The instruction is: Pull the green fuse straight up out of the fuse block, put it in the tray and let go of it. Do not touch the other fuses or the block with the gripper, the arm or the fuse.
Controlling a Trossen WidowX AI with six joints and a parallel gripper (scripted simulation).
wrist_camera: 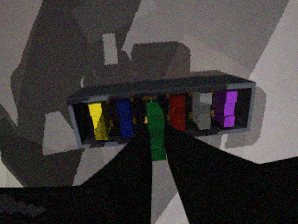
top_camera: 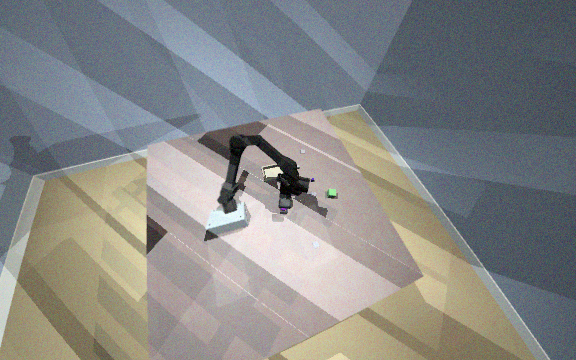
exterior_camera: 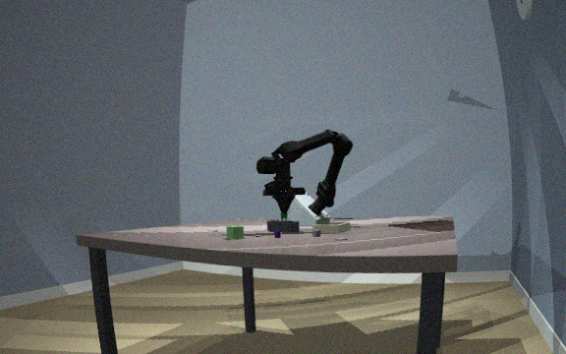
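Now: gripper tip 1 cm short of the blue fuse, 2 cm to the right of it and 4 cm above it. From my gripper tip the other things lie so: red fuse (1 cm behind, 2 cm to the right, 4 cm below); yellow fuse (2 cm ahead, 4 cm to the left, 4 cm below); green fuse (1 cm below).
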